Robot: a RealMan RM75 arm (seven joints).
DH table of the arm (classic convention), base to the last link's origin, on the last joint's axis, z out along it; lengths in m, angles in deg. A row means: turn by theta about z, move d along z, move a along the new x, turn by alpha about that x. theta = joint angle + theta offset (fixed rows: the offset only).
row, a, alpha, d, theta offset
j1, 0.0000, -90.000, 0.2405, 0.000
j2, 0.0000, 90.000, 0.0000, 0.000
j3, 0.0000, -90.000, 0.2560, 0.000
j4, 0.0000, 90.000, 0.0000, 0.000
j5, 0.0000, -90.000, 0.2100, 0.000
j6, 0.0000, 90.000, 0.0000, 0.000
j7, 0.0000, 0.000, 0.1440, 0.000
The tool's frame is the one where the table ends.
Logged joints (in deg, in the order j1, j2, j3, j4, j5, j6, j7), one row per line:
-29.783, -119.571, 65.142, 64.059, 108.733, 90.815, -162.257
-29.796, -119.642, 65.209, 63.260, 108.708, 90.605, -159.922
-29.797, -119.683, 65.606, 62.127, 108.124, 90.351, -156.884
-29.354, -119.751, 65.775, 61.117, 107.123, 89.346, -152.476
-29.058, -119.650, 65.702, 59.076, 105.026, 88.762, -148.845
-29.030, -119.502, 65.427, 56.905, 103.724, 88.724, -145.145
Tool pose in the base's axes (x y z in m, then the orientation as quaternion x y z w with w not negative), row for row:
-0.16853, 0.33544, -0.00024, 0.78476, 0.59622, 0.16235, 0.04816
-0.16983, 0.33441, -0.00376, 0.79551, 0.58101, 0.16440, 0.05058
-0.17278, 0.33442, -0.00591, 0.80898, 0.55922, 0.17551, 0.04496
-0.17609, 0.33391, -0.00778, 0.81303, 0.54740, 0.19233, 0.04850
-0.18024, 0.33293, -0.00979, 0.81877, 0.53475, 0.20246, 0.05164
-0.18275, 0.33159, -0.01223, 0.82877, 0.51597, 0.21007, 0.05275
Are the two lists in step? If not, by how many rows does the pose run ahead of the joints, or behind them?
The pose runs 1 row ahead of the joints: the pose in row i belongs to the joints in row i + 1.
